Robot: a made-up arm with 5 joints.
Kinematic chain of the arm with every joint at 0, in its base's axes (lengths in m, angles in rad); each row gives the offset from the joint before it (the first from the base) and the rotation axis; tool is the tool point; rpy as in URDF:
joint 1: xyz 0 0 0.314 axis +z
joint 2: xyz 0 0 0 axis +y
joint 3: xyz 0.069 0 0.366 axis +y
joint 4: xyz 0.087 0 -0.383 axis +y
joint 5: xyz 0.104 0 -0.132 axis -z
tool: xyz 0 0 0 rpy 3.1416 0 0
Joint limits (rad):
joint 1: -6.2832..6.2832
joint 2: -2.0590..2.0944
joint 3: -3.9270..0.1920
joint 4: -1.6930..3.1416
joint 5: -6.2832..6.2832
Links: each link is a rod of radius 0.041 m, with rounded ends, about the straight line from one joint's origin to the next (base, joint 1, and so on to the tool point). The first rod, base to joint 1, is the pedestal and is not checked.
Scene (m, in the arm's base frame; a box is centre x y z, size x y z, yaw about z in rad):
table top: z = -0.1
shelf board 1: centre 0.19 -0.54 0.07 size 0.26 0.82 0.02 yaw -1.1
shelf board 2: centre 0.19 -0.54 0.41 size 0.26 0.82 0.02 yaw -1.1
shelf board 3: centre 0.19 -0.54 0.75 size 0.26 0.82 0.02 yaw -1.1
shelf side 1: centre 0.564 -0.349 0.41 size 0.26 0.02 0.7 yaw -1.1
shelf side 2: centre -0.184 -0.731 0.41 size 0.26 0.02 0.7 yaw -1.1
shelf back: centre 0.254 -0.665 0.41 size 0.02 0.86 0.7 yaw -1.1
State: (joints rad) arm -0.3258 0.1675 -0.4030 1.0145 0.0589
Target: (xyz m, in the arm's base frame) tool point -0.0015 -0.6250 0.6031
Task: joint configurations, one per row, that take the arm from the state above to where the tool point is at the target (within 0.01 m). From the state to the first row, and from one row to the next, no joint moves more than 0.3 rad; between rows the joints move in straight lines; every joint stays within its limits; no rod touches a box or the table.
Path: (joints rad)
1: -0.5991 0.1372 -0.2738 1.0251 0.0231
2: -0.8724 0.1068 -0.1446 1.0357 -0.0128
3: -1.1457 0.0765 -0.0154 1.0463 -0.0486
4: -1.3782 -0.1211 -0.2994 1.0176 -0.0128
5: -1.6107 -0.3187 -0.5835 0.9889 0.0231
6: -1.8433 -0.5163 -0.8676 0.9601 0.0589
7: -1.7082 -0.2527 -1.0812 0.8250 0.0589
8: -1.5732 0.0109 -1.2947 0.6898 0.0589

